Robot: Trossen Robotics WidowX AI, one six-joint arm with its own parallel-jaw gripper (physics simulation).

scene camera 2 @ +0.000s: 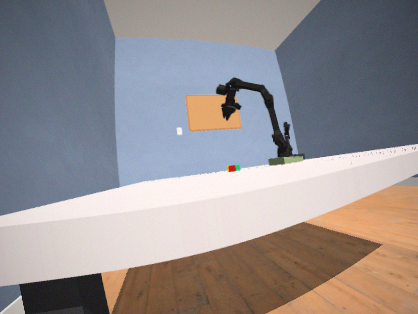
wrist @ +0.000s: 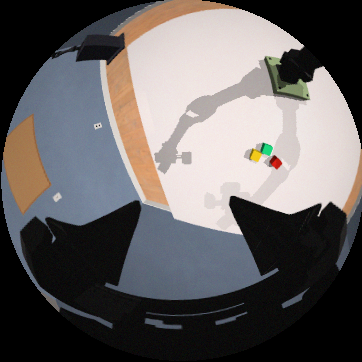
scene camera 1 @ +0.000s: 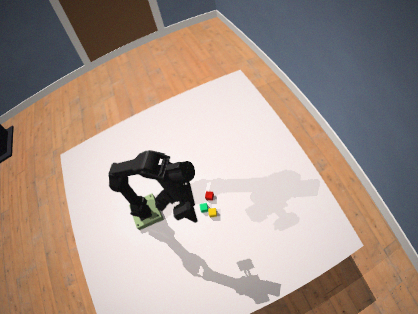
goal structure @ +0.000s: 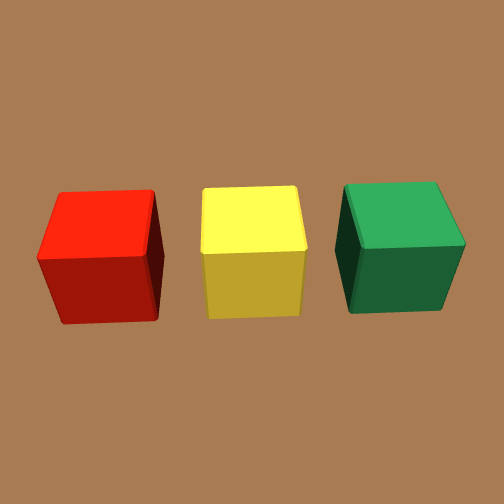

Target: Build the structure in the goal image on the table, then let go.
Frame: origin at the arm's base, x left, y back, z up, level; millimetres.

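Seen in the pictures: gripper, fingertip midpoint: (scene camera 2: pixel 225 119) (wrist: pixel 185 202) (scene camera 1: pixel 195 213); arm's base, origin of the base link: (scene camera 2: pixel 283 157) (wrist: pixel 286 73) (scene camera 1: pixel 144 213).
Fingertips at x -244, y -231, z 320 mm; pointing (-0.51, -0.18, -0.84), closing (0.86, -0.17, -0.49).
Offsets run from my fingertips to a thing's top centre.
A red cube @[dx +194, dy -87, dz -323 mm] (scene camera 1: pixel 209 195) (scene camera 2: pixel 232 168) (wrist: pixel 275 162) lies on the white table (scene camera 1: pixel 150 130) (scene camera 2: pixel 150 210) (wrist: pixel 200 60). A green cube @[dx +150, dy -40, dz -323 mm] (scene camera 1: pixel 203 207) (scene camera 2: pixel 238 168) (wrist: pixel 267 149) and a yellow cube @[dx +109, dy -65, dz -323 mm] (scene camera 1: pixel 212 212) (wrist: pixel 255 155) sit close together, corner to corner or nearly so. The red cube is a small gap away from the green one. In the scene camera 2 view the cubes overlap and the yellow one is mostly hidden. My gripper (scene camera 2: pixel 227 119) (wrist: pixel 185 202) is open and empty, high above the table. In the wrist view its fingers are spread wide, with the cubes beyond the right finger.
The arm's green base plate (scene camera 1: pixel 155 216) (scene camera 2: pixel 278 161) (wrist: pixel 299 92) stands on the table, to the left of the cubes in the scene camera 1 view. Shadows of the arm fall across the table. A brown board (scene camera 2: pixel 205 114) (wrist: pixel 25 162) is on the blue wall.
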